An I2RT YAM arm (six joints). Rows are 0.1 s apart.
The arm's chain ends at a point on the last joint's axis. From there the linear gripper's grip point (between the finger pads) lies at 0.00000 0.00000 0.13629 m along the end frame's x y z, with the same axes.
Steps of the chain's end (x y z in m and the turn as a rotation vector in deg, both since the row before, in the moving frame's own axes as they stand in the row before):
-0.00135 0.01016 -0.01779 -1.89 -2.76 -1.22
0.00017 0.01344 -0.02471 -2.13 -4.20 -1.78
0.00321 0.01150 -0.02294 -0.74 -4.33 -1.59
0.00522 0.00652 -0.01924 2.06 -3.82 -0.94
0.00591 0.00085 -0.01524 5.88 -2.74 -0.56
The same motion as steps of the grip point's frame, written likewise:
-0.00786 0.01472 -0.01802 -1.89 -2.76 -1.22
-0.00973 0.01866 -0.02517 -2.13 -4.20 -1.78
-0.00705 0.01340 -0.02334 -0.74 -4.33 -1.59
-0.00390 0.00170 -0.01963 2.06 -3.82 -0.94
-0.00066 -0.01307 -0.01611 5.88 -2.74 -0.56

